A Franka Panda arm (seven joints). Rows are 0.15 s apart.
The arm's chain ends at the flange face. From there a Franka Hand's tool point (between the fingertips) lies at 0.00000 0.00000 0.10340 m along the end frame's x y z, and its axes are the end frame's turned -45 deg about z.
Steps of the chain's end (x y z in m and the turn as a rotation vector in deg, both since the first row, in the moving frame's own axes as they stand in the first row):
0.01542, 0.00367, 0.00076, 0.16, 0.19, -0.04
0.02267, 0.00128, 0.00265, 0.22, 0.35, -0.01
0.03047, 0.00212, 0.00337, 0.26, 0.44, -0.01
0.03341, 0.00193, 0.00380, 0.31, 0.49, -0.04
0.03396, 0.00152, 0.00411, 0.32, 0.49, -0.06
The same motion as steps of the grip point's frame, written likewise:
0.00876, 0.01354, 0.00076, -0.02, 0.25, -0.04
0.01585, 0.01710, 0.00265, -0.09, 0.40, -0.01
0.02094, 0.02327, 0.00337, -0.13, 0.49, -0.01
0.02328, 0.02522, 0.00379, -0.13, 0.57, -0.04
0.02397, 0.02530, 0.00410, -0.12, 0.57, -0.06

